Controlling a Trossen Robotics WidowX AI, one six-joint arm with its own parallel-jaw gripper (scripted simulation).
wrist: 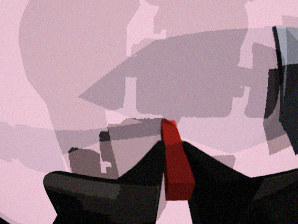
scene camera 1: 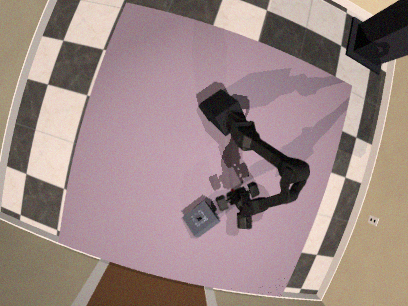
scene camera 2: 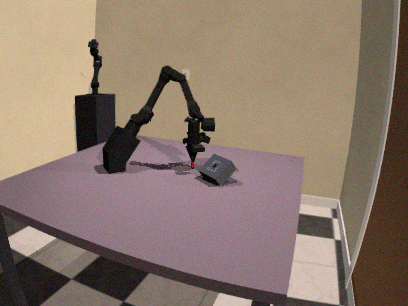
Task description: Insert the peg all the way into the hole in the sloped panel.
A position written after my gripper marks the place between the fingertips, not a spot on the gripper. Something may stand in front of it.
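My gripper (wrist: 171, 147) is visible, as is a red peg (wrist: 179, 182).
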